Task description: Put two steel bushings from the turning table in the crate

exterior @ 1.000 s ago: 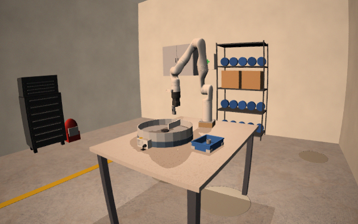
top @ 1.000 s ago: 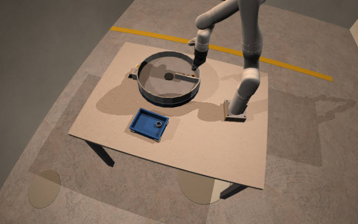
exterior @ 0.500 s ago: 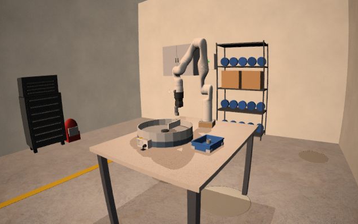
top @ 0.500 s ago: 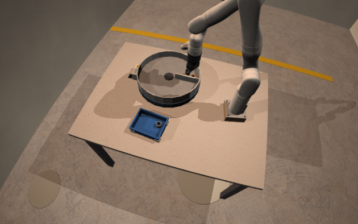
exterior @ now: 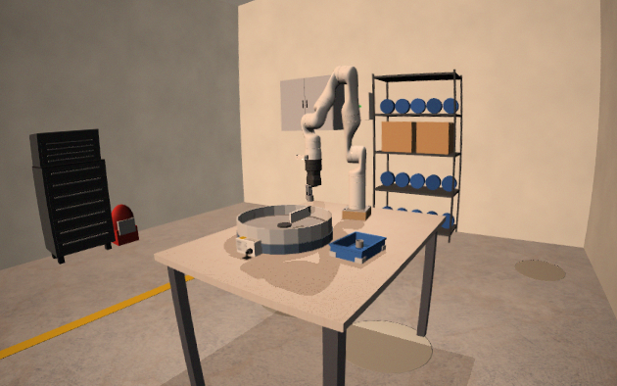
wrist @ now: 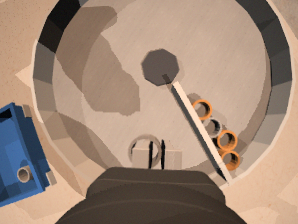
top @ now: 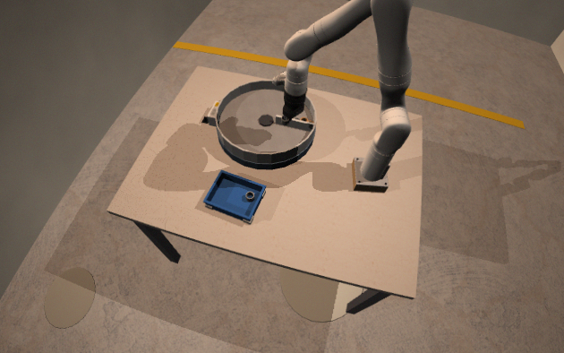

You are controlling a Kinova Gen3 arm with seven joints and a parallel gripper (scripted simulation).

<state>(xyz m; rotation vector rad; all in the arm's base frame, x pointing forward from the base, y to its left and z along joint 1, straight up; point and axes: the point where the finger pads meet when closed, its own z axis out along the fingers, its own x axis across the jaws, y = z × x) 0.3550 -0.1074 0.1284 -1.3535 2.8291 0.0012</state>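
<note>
Now: the blue crate 150 mm ahead of my hand, 290 mm to the left of it and 150 mm below it.
</note>
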